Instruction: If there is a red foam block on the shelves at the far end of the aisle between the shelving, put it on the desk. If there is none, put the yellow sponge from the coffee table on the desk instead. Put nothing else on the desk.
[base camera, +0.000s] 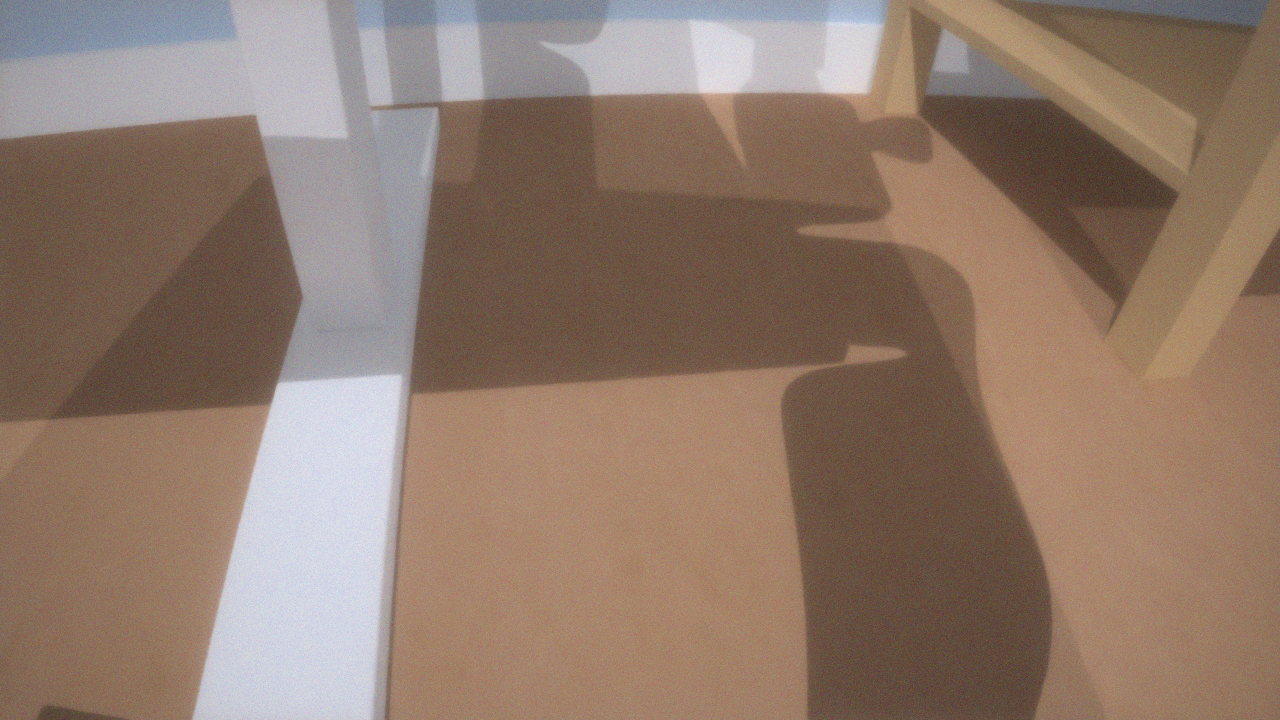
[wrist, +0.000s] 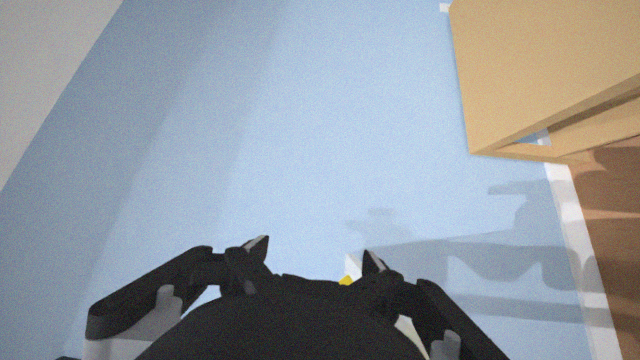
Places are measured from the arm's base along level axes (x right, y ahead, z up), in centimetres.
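Pixels of known places: gripper, fingertip midpoint: (wrist: 314, 253).
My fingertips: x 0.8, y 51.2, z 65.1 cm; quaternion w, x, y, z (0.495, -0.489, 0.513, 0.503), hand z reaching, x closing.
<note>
Behind a point stands the place of what it marks.
My gripper (wrist: 314, 253) @[x 0.8, y 51.2, z 65.1 cm] is open, its two black fingers spread apart at the bottom of the wrist view. A small corner of the yellow sponge (wrist: 345, 280) @[x -0.3, y 49.2, z 62.5 cm] shows past the gripper's dark body, by the right finger; the rest of it is hidden. It is not between the fingertips. Small white parts of the desk (wrist: 352, 266) @[x -12.6, y 81.3, z 55.3 cm] show beside the right finger and below it. In the base camera view the desk's white leg and long foot (base camera: 304, 510) stand at the left. What the sponge rests on is mostly hidden. No red foam block shows in either view.
A light wooden piece of furniture (base camera: 1172, 259) @[x 38.2, y 55.4, z -30.4 cm] (wrist: 530, 65) @[x 51.4, y 85.3, z 5.3 cm] stands at the right, near the blue wall (wrist: 320, 125) @[x 35.8, y 111.2, z 69.5 cm] with its white skirting. Shadows of the arm and desk fall over the brown floor (base camera: 581, 537) @[x -2.1, y 36.4, z -39.7 cm] and the wall.
</note>
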